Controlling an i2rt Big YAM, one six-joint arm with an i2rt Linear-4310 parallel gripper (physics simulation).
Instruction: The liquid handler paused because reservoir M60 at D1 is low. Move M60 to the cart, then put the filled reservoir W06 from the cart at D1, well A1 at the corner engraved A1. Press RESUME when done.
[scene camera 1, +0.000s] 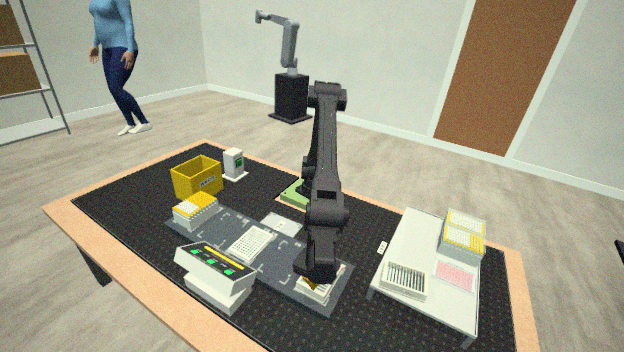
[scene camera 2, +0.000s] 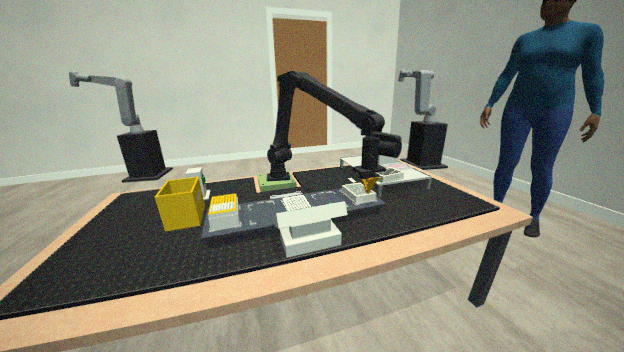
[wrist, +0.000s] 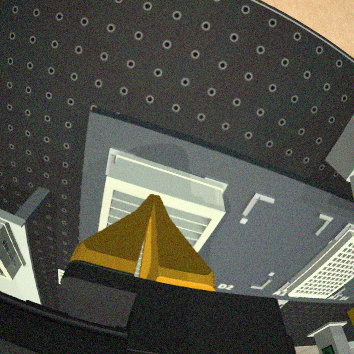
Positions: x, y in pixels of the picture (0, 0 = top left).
Scene:
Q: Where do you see my gripper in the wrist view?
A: At 152, 201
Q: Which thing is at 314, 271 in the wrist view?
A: A white well plate.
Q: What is my gripper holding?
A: Nothing.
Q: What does the pink plate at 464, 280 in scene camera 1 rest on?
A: A cart tray.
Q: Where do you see a yellow bin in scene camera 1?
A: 203, 174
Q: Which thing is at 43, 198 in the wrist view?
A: A white cart.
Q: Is my gripper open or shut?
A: Shut.

